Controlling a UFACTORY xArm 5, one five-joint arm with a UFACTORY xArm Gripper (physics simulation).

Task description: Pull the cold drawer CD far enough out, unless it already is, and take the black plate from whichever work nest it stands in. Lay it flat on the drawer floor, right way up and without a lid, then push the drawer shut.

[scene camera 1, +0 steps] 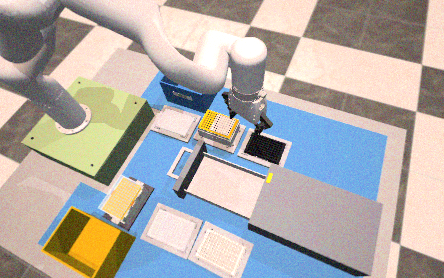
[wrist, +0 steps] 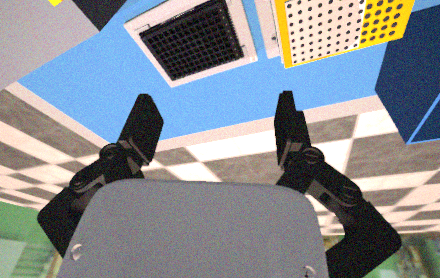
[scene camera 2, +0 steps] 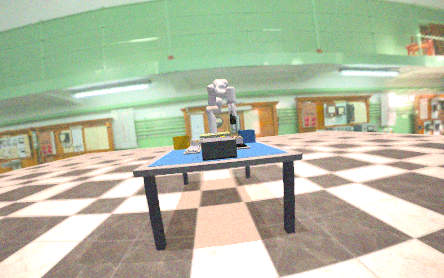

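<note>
The black plate sits flat in a pale work nest, its dark well grid facing up and no lid visible. The drawer is pulled out of the grey cabinet, and its pale floor shows bare. The drawer front carries a pale frame handle. My gripper is open and empty, above the table near the black plate and the yellow-white rack. In the wrist view the plate lies beyond the fingertips, up and to the left.
A yellow-white tip rack stands in the neighbouring nest. A blue bin stands behind it. A yellow bin, a yellow-topped rack and two nests with pale plates are at the front.
</note>
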